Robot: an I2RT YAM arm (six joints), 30 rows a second.
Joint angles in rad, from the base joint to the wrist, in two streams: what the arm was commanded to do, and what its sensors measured. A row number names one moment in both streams.
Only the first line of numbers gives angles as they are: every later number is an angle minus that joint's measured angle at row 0.
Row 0, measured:
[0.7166 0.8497 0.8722 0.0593 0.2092 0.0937]
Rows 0 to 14, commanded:
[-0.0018 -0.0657 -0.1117 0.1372 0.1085 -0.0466]
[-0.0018 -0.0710 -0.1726 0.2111 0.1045 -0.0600]
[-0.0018 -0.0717 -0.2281 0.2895 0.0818 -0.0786]
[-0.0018 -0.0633 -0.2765 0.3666 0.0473 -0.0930]
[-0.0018 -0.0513 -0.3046 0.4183 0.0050 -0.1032]
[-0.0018 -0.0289 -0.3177 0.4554 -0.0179 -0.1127]
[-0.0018 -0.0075 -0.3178 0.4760 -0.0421 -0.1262]
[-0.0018 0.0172 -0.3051 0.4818 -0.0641 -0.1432]
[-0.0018 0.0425 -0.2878 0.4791 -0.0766 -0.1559]
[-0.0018 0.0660 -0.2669 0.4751 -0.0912 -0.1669]
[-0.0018 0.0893 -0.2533 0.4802 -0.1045 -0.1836]
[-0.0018 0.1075 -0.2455 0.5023 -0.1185 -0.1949]
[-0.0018 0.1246 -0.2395 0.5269 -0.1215 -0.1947]
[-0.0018 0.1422 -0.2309 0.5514 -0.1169 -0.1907]
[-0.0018 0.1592 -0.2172 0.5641 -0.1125 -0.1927]
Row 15, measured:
[0.0000 0.1324 -0.2769 0.4006 -0.0801 -0.1587]
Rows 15 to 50, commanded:
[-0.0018 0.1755 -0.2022 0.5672 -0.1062 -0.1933]
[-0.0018 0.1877 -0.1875 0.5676 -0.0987 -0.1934]
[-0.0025 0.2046 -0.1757 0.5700 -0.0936 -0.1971]
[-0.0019 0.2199 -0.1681 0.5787 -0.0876 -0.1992]
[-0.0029 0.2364 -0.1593 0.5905 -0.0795 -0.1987]
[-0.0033 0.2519 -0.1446 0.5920 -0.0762 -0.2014]
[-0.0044 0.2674 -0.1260 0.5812 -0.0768 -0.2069]
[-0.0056 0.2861 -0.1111 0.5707 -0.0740 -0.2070]
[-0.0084 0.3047 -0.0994 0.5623 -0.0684 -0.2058]
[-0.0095 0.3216 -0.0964 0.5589 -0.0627 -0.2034]
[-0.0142 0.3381 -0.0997 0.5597 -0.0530 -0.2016]
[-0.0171 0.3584 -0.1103 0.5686 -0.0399 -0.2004]
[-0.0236 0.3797 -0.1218 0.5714 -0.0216 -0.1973]
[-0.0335 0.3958 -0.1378 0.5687 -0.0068 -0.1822]
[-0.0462 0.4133 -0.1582 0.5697 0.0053 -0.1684]
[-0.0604 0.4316 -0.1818 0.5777 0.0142 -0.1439]
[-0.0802 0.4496 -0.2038 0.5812 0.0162 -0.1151]
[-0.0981 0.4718 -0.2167 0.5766 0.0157 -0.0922]
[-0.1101 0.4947 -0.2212 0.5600 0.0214 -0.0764]
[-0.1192 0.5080 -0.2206 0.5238 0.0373 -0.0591]
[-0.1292 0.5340 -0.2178 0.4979 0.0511 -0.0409]
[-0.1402 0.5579 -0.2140 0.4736 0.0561 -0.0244]
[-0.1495 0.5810 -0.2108 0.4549 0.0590 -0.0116]
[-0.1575 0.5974 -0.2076 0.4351 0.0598 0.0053]
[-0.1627 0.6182 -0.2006 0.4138 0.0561 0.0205]
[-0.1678 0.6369 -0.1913 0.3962 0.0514 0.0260]
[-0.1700 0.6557 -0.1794 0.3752 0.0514 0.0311]
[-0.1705 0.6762 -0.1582 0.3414 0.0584 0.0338]
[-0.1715 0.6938 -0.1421 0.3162 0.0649 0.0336]
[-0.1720 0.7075 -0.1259 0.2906 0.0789 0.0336]
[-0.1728 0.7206 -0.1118 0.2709 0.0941 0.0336]
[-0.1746 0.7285 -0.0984 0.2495 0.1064 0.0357]
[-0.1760 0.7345 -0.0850 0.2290 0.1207 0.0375]
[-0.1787 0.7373 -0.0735 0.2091 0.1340 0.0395]
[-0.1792 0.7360 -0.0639 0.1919 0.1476 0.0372]
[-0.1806 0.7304 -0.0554 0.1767 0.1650 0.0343]
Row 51, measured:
[-0.0744 0.6577 0.0000 0.6264 -0.1426 0.0045]
